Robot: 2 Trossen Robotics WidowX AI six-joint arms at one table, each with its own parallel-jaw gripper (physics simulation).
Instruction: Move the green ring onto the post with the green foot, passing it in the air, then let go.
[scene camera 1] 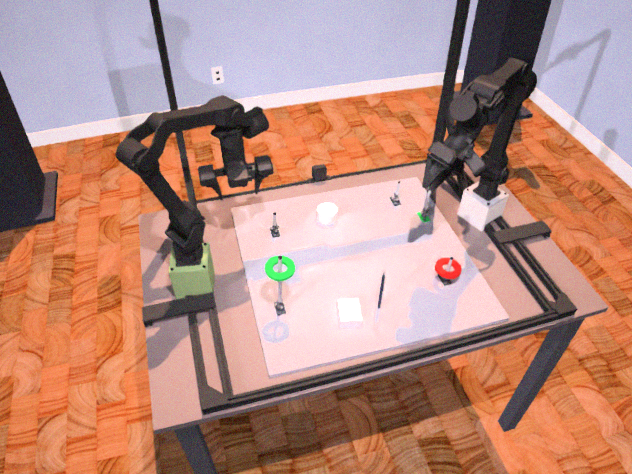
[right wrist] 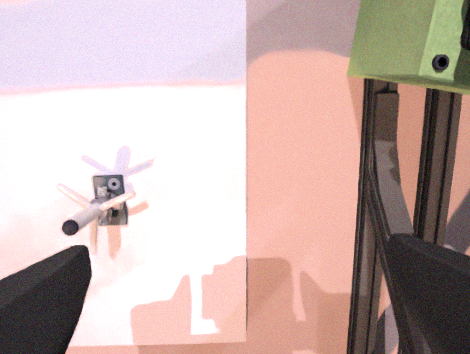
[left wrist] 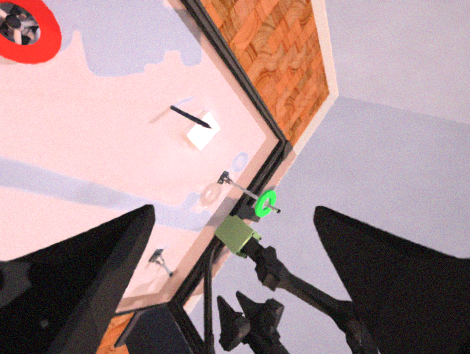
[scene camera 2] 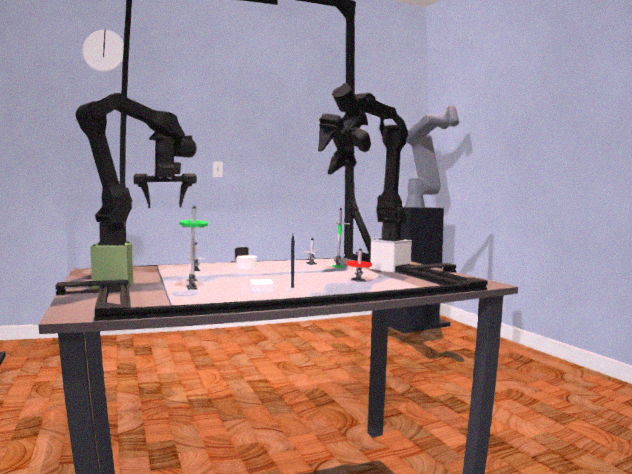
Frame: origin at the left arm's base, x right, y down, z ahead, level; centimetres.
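Seen in the pictures: left gripper, fingertip midpoint: (scene camera 1: 427, 189) (left wrist: 236, 212) (scene camera 2: 324, 162); right gripper, fingertip midpoint: (scene camera 1: 239, 196) (right wrist: 241, 254) (left wrist: 227, 294) (scene camera 2: 165, 207); left arm's base, link origin: (scene camera 1: 486, 192) (scene camera 2: 391, 239); right arm's base, link origin: (scene camera 1: 189, 256) (left wrist: 249, 245) (scene camera 2: 111, 244).
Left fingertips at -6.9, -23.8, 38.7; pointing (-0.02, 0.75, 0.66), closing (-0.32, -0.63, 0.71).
Offsets run from my left fingertips to a thing's middle, as dx, dy, dz. "spot": to the spot under its first point.
The green ring {+12.6, +16.0, +33.2} (scene camera 1: 268, 269) (scene camera 2: 185, 223) (left wrist: 259, 208) sits high around a tall grey post {spot: +12.8, +25.4, +33.4} (scene camera 1: 280, 293) (scene camera 2: 192, 250) (left wrist: 242, 187) at the left of both scene views. The post with the green foot {spot: +16.3, +26.4, -22.6} (scene camera 2: 338, 248) stands at the back right in scene camera 2; its foot shows beside the left arm in scene camera 1. My right gripper (scene camera 1: 238, 195) (scene camera 2: 164, 206) (right wrist: 241, 254) is open and empty, pointing down above the table's back left, behind the green ring. My left gripper (scene camera 2: 326, 159) is open and empty, high above the green-footed post. The green ring does not show in the right wrist view.
A short post {spot: +37.8, +28.4, +18.8} (scene camera 1: 274, 224) (right wrist: 82, 217) stands below my right gripper. Another short post (scene camera 1: 397, 192) (scene camera 2: 311, 250) is at the back right. A red ring {-5.4, +28.0, -8.9} (scene camera 1: 438, 269) (scene camera 2: 352, 264) (left wrist: 50, 37) circles a post at right. A thin dark upright stick {-1.4, +25.6, +12.3} (scene camera 1: 381, 290), white block {+1.5, +31.6, +20.1} (scene camera 1: 349, 312) and white cylinder {+34.4, +30.9, +1.7} (scene camera 1: 326, 213) stand between.
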